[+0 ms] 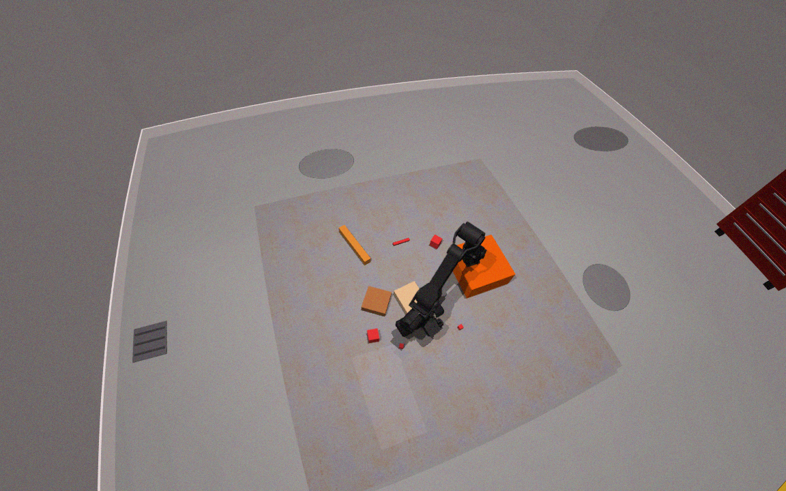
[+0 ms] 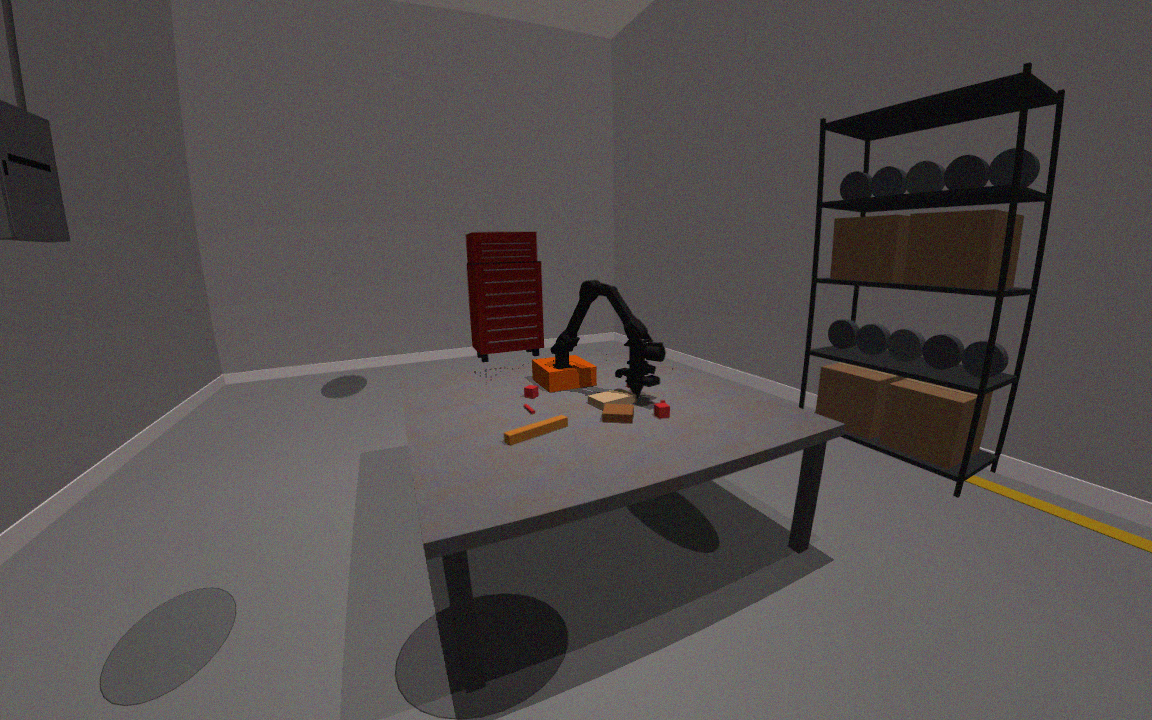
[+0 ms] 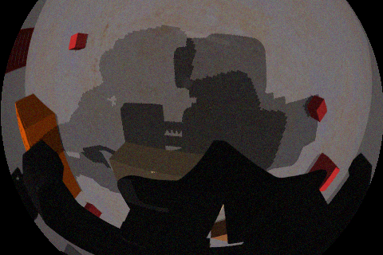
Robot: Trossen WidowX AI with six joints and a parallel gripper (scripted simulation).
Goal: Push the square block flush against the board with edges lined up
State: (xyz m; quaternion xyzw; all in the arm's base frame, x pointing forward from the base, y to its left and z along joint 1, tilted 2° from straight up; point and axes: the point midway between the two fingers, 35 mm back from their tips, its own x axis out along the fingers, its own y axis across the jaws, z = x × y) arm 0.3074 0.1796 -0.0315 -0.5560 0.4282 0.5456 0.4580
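The board lies 2 cm behind my gripper tip, 10 cm to the right of it and 1 cm above it. From my gripper tip the other things lie so: brown square block (12 cm ahead, 15 cm to the right, 1 cm above); then thin red strip (8 cm behind, 40 cm to the right); then long orange bar (13 cm ahead, 44 cm to the right, 1 cm above).
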